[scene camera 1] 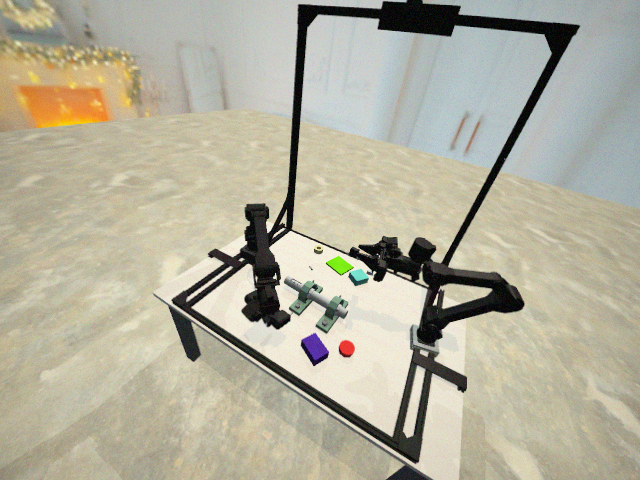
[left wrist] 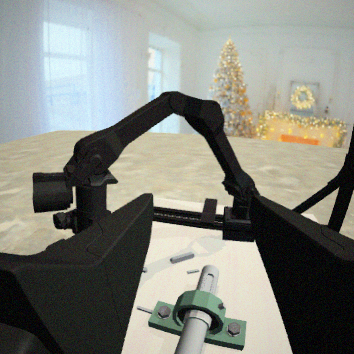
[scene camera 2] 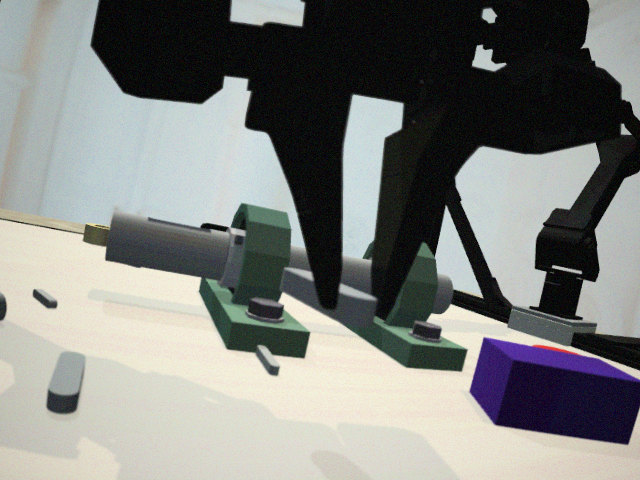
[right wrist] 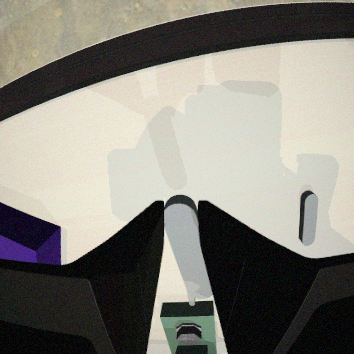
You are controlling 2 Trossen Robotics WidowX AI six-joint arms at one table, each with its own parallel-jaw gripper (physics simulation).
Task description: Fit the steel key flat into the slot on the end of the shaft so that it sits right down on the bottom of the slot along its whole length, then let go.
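Where they show: left gripper, fingertip midpoint: (scene camera 1: 357, 249) (left wrist: 202, 203); right gripper, fingertip midpoint: (scene camera 1: 267, 324) (scene camera 2: 354, 309) (right wrist: 180, 208); left arm's base, origin of the base link: (scene camera 1: 425, 337) (scene camera 2: 555, 314); right arm's base, origin of the base link: (scene camera 1: 254, 247) (left wrist: 239, 213).
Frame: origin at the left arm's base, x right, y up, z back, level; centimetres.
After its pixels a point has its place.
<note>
My right gripper (scene camera 1: 267, 314) @[x -18.6, y 2.9, z -59.0 cm] (scene camera 2: 354, 305) @[x -18.6, y 2.9, z -59.0 cm] (right wrist: 180, 208) @[x -18.6, y 2.9, z -59.0 cm] is shut on the grey steel key (scene camera 2: 301, 286) @[x -15.5, y 3.0, z -59.2 cm] (right wrist: 182, 246) @[x -16.9, y 3.4, z -58.4 cm] and holds it a little above the table, in front of the shaft between the two green bearing blocks (scene camera 1: 305, 296) @[x -1.0, y 3.3, z -50.5 cm] (scene camera 2: 263, 252) @[x -0.8, y 2.8, z -52.5 cm] (right wrist: 187, 316) @[x -5.3, y -1.6, z -53.5 cm]. The grey shaft (scene camera 1: 315, 296) @[x 0.9, y 3.0, z -46.6 cm] (scene camera 2: 170, 245) @[x 3.5, y 1.7, z -58.0 cm] (left wrist: 207, 281) @[x 5.5, y 2.9, z -57.4 cm] lies level in those blocks, and its slotted end shows in the left wrist view. My left gripper (scene camera 1: 361, 251) @[x 0.1, y 32.5, z -35.0 cm] (left wrist: 202, 203) @[x 0.1, y 32.5, z -35.0 cm] is half open and empty, hanging at the back of the table well away from the shaft.
A second grey key (left wrist: 182, 257) (right wrist: 308, 218) and a small thin key (scene camera 2: 267, 359) @[x -8.0, y -2.9, z -55.0 cm] lie on the table. A purple block (scene camera 1: 314, 348) @[x -19.9, y 0.5, z -40.3 cm] (scene camera 2: 518, 386) @[x -18.7, y -1.0, z -45.2 cm], a red disc (scene camera 1: 347, 348) @[x -14.9, y -0.9, z -29.0 cm], a green plate (scene camera 1: 339, 265) @[x 31.1, y -2.5, z -41.8 cm], a teal block (scene camera 1: 358, 276) @[x 23.9, y 0.1, z -31.0 cm] and a brass nut (scene camera 1: 318, 249) @[x 37.5, y -1.0, z -55.6 cm] stand around the shaft.
</note>
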